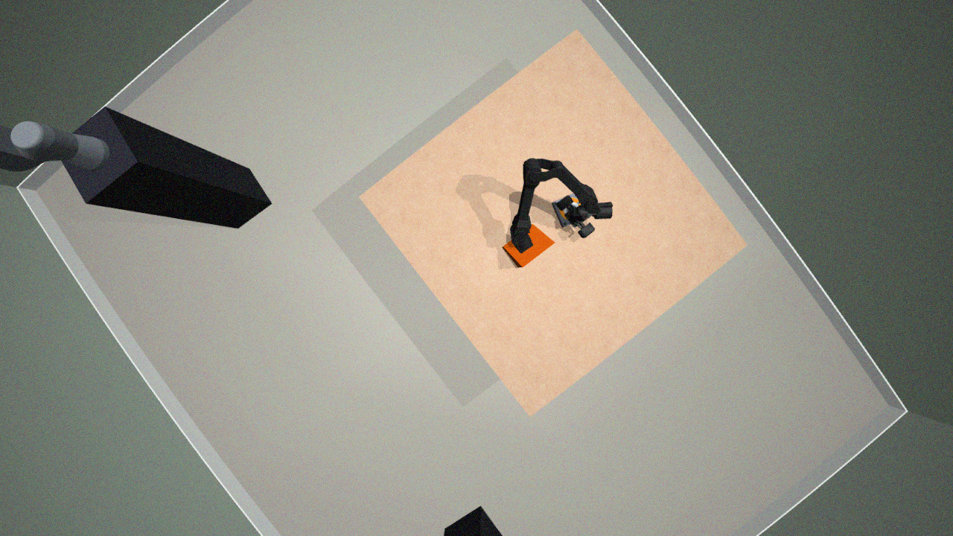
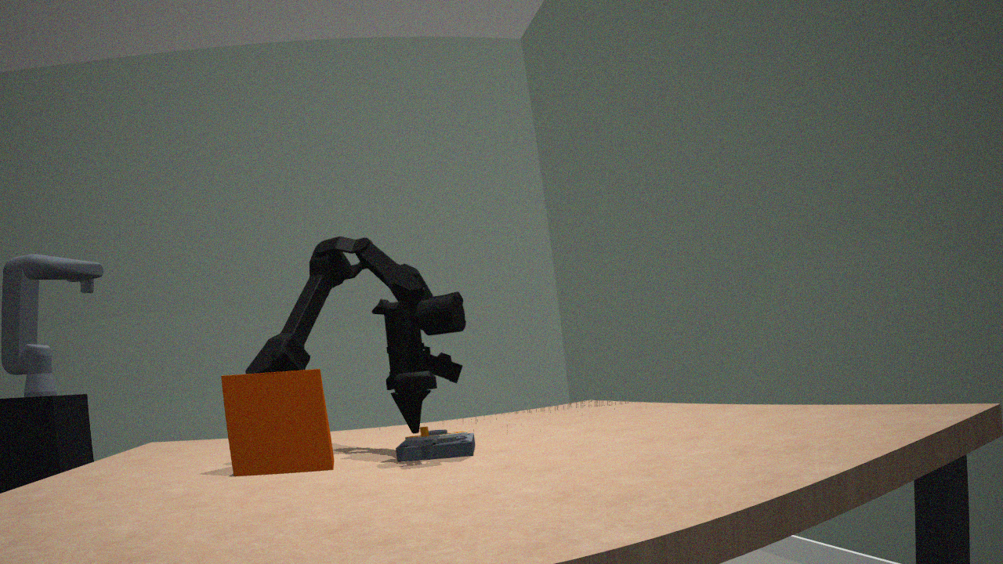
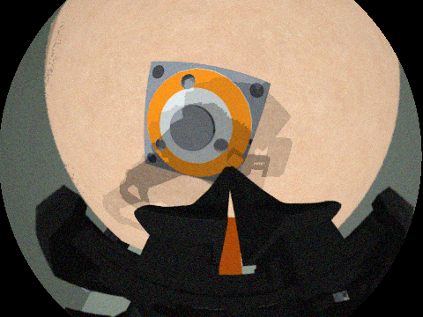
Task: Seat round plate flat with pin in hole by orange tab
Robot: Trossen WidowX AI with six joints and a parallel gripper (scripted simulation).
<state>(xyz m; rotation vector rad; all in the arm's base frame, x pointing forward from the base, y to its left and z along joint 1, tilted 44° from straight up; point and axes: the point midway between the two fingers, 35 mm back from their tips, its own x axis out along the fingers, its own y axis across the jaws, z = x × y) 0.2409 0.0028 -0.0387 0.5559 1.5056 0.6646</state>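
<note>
The round plate lies 30 mm ahead of my gripper tip, 20 mm to the left of it and 10 mm below it. The rest, counted from my gripper tip: square grey base (40 mm ahead, 40 mm to the left, 20 mm below).
</note>
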